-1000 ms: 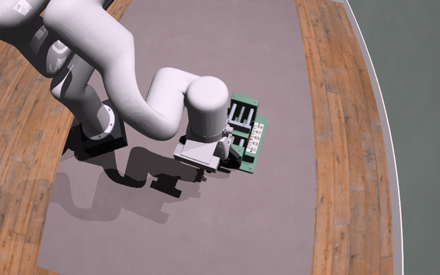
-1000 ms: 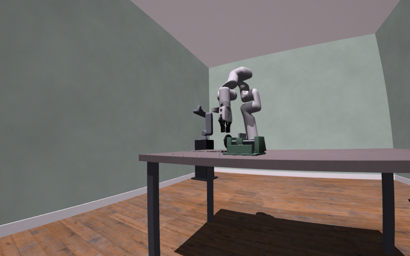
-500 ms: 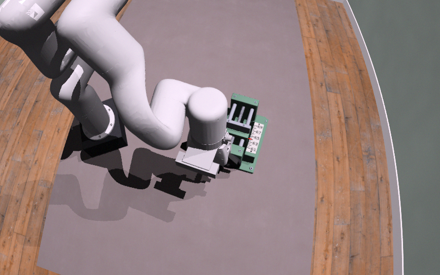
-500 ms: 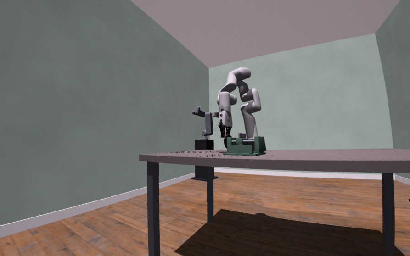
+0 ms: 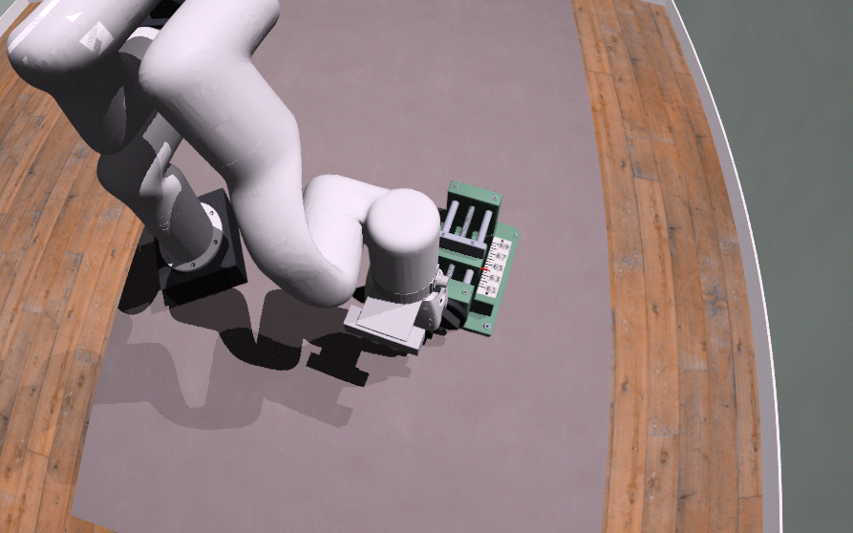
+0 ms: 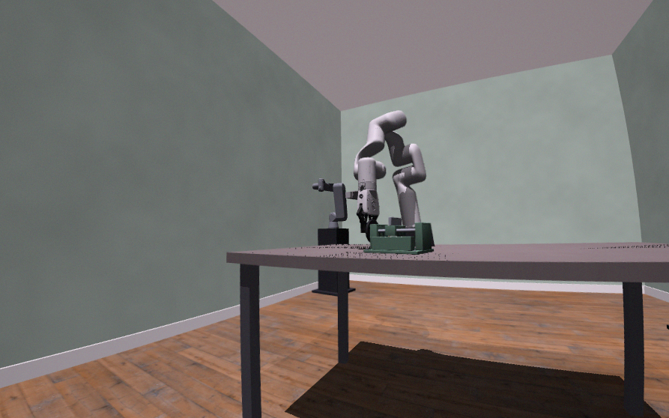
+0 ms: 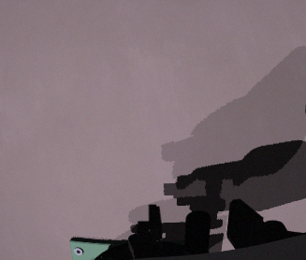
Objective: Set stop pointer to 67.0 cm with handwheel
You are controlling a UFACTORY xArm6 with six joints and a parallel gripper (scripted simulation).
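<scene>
Now: hand 10 mm short of the black handwheel, 20 mm to the right of it and 10 mm above it. Round my hand: stop block 60 mm ahead, 130 mm to the left.
</scene>
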